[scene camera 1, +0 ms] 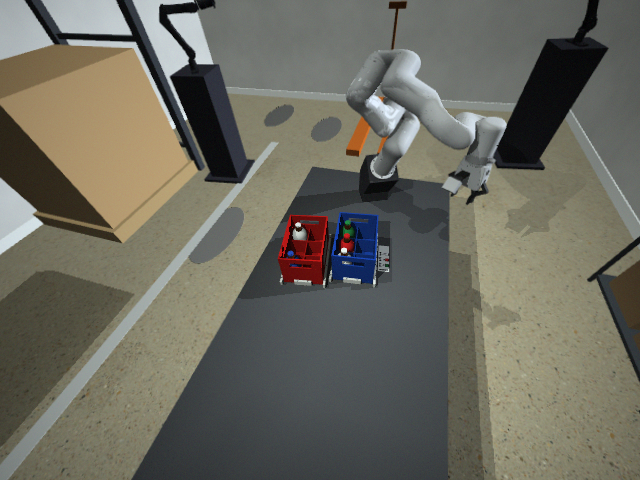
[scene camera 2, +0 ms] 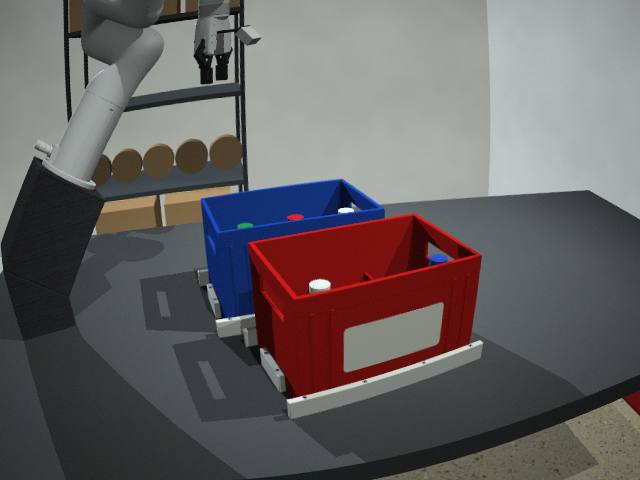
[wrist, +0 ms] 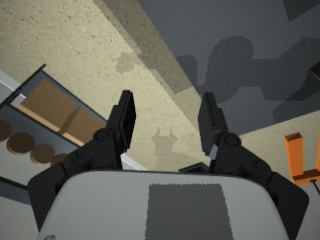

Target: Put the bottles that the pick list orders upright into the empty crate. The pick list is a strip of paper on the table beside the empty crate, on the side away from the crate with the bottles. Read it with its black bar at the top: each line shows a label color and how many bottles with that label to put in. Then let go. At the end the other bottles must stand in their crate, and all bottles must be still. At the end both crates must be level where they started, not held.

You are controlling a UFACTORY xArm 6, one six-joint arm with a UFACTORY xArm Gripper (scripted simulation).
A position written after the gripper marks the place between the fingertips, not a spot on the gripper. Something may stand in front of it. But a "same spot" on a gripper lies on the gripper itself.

Scene:
gripper: scene camera 1 460,199; scene camera 2; wrist
same spot on gripper: (wrist: 232,158) = (scene camera 2: 210,60)

